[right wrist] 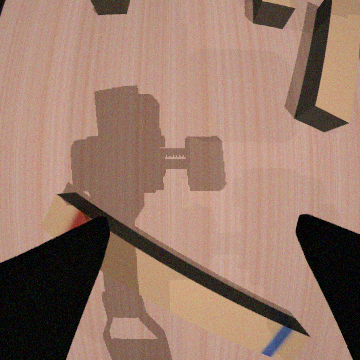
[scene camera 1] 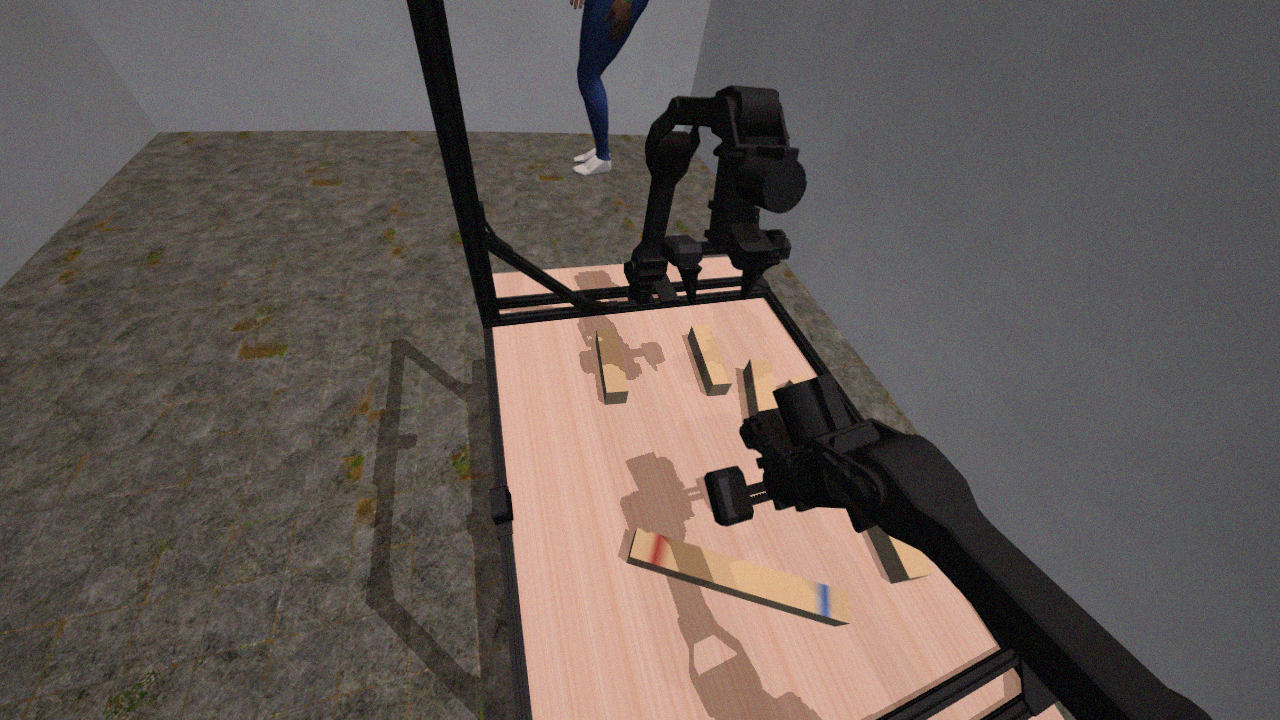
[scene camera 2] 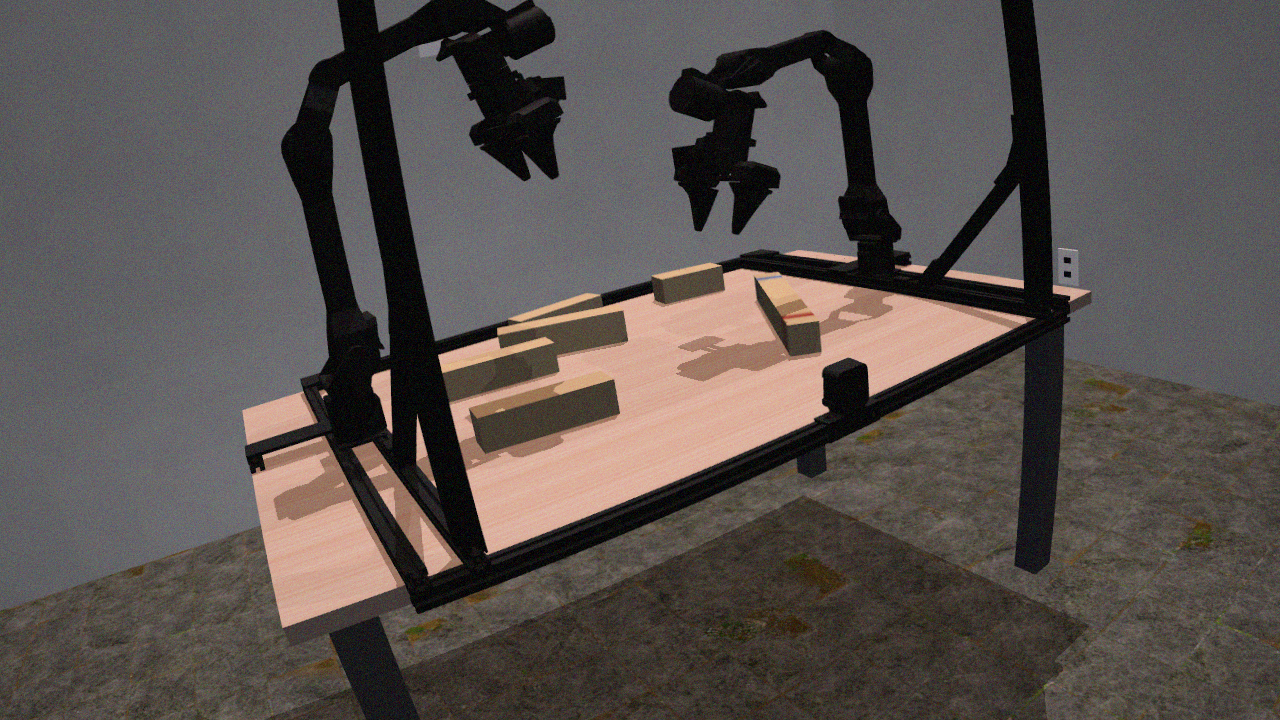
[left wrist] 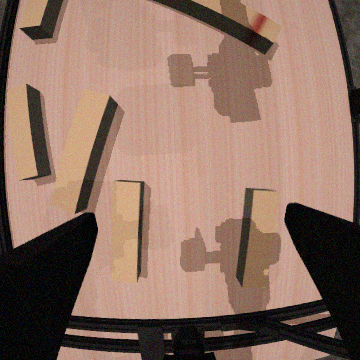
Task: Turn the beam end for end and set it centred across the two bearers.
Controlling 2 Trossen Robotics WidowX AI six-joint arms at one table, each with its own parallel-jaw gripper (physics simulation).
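Note:
The beam lies flat and slanted on the table, a red band near one end and a blue band near the other; in scene camera 1 red is left, blue right. Two roughly parallel blocks, apparently the bearers, stand apart: one block and another block. My left gripper is open and empty, high above the table at the bearers' end. My right gripper is open and empty, high above the table near the beam.
Three more plain blocks lie near the far edge in scene camera 2: a long block, a block behind it, and a separate block. A black frame with uprights surrounds the table.

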